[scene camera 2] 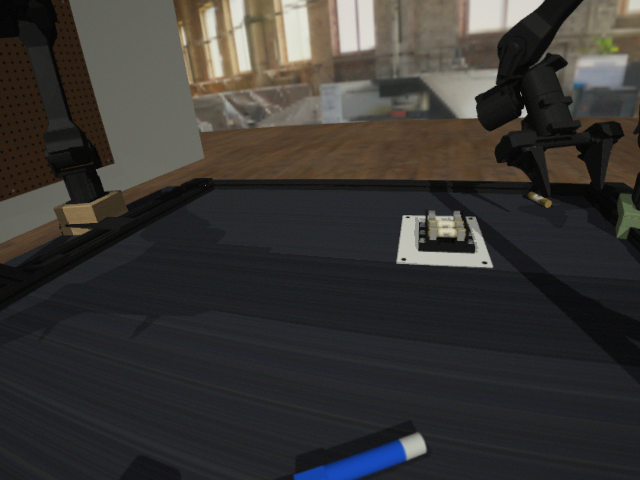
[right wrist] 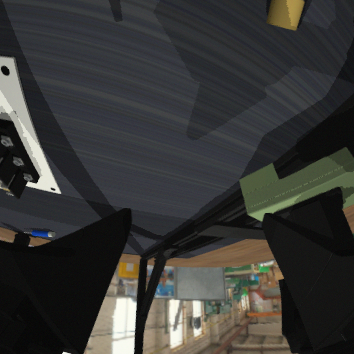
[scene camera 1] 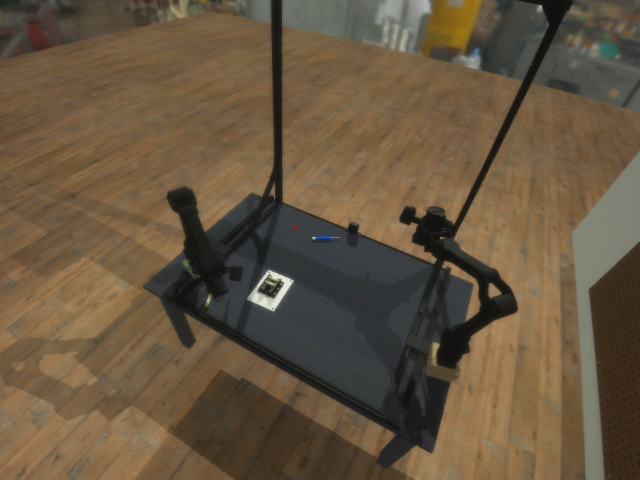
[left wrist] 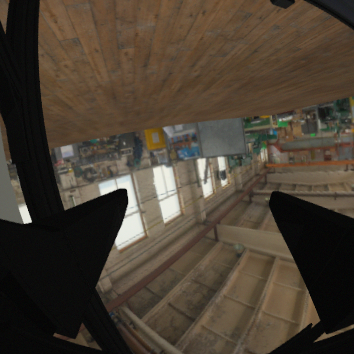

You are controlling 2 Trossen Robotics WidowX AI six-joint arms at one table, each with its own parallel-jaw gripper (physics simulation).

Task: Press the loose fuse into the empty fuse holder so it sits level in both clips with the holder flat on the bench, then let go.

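Frame: origin at the left arm's base, x ahead, y left, z up, level; millimetres.
Seen in the pictures: left gripper, fingertip midpoint: (scene camera 1: 423,211) (left wrist: 200,197); right gripper, fingertip midpoint: (scene camera 2: 574,193) (right wrist: 198,218); left arm's base, link origin: (scene camera 2: 88,198) (scene camera 1: 446,358); right arm's base, link origin: (right wrist: 309,209).
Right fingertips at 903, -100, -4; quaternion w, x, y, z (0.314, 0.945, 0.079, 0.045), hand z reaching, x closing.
Offsets run from my right fingertips to a thing's middle, as dx, dy, dz. "*": to the spot under its first point.
The loose fuse @[+10, +122, -52] (scene camera 1: 207,301) (scene camera 2: 539,199), white with brass ends, is near the bench's front-left edge rail in scene camera 1; one brass end @[* +11, +103, -45] (right wrist: 286,12) shows at the top of the right wrist view. The black fuse holder (scene camera 1: 271,285) (scene camera 2: 445,246) (right wrist: 25,167) sits flat on a white plate (scene camera 1: 271,303) (scene camera 2: 408,248) (right wrist: 10,90). Two fuses sit in its clips; the rear clips @[-212, -2, -33] (scene camera 2: 432,214) look empty. My right gripper (scene camera 2: 574,192) (right wrist: 198,218) is open and empty, low over the bench, one fingertip close beside the loose fuse. My left gripper (left wrist: 200,197) is open and empty, raised.
A blue screwdriver @[-339, -384, -52] (scene camera 1: 324,238) (scene camera 2: 364,461) (right wrist: 42,233), a small red item @[-172, -405, -56] (scene camera 1: 295,227) and a black block (scene camera 1: 353,226) lie at the back in scene camera 1. A green block (scene camera 2: 627,219) (right wrist: 300,185) and a wooden block (scene camera 1: 443,367) (scene camera 2: 93,209) stand at the arm mounts.
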